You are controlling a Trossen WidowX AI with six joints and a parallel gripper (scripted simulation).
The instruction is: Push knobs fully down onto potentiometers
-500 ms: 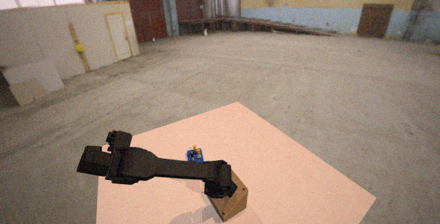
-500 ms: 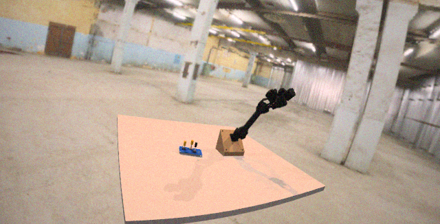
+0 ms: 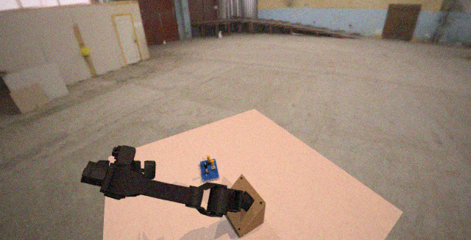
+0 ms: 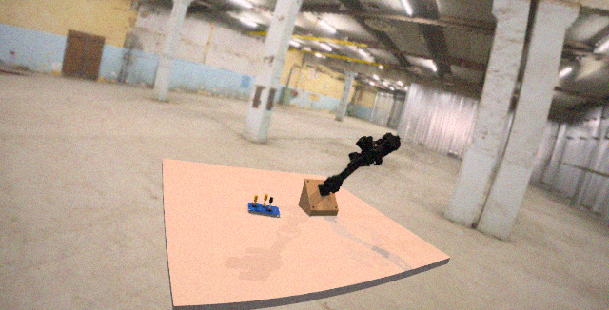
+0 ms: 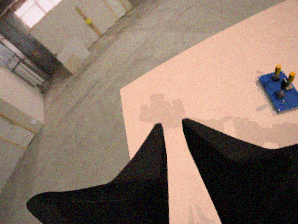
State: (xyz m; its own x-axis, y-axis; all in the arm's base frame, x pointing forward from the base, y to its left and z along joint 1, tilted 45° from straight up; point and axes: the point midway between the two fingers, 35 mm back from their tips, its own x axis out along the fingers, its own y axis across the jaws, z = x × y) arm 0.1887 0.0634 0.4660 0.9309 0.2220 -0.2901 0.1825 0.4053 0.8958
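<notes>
My gripper tip is now 100 mm short of the black knob, 340 mm to the left of it and 300 mm above it.
</notes>
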